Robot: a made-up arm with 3 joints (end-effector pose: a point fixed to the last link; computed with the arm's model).
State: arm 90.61 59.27 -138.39
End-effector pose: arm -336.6 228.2 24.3 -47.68 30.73 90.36
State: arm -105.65 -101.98 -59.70
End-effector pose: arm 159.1 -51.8 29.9 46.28 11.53 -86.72
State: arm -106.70 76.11 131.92
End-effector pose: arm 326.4 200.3 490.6 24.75 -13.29 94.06
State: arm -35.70 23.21 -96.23
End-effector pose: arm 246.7 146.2 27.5 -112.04 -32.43 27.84
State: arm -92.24 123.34 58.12
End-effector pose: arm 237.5 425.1 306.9 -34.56 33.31 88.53
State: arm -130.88 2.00 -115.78
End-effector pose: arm 103.0 92.6 410.7 66.53 -49.08 176.95
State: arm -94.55 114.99 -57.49
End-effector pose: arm 126.7 284.2 119.2 -152.51 24.91 87.88
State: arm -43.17 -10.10 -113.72
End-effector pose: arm 292.3 57.5 25.3 -104.38 -42.34 -13.72
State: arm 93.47 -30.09 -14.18
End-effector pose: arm -103.4 -166.8 91.3 -111.08 59.73 -95.96
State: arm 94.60 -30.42 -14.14
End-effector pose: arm -103.7 -167.2 95.0 -113.17 59.27 -97.78
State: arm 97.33 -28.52 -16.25
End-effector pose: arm -105.1 -160.3 88.3 -121.33 60.63 -103.21
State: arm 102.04 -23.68 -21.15
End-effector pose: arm -111.2 -141.9 70.1 -139.12 63.59 -115.44
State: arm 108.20 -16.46 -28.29
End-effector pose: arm -126.5 -110.1 48.9 -167.54 65.65 -136.59
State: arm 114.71 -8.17 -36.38
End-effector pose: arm -149.5 -68.2 36.2 160.78 64.06 -161.05
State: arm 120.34 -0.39 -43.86
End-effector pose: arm -172.3 -25.9 36.1 136.81 59.66 -179.23
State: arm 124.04 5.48 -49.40
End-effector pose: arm -187.9 6.8 42.4 122.55 55.57 170.27
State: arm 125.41 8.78 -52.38
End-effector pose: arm -194.9 24.9 46.2 115.50 53.66 165.07
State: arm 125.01 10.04 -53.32
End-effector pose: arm -196.1 31.2 44.7 112.70 53.76 162.85
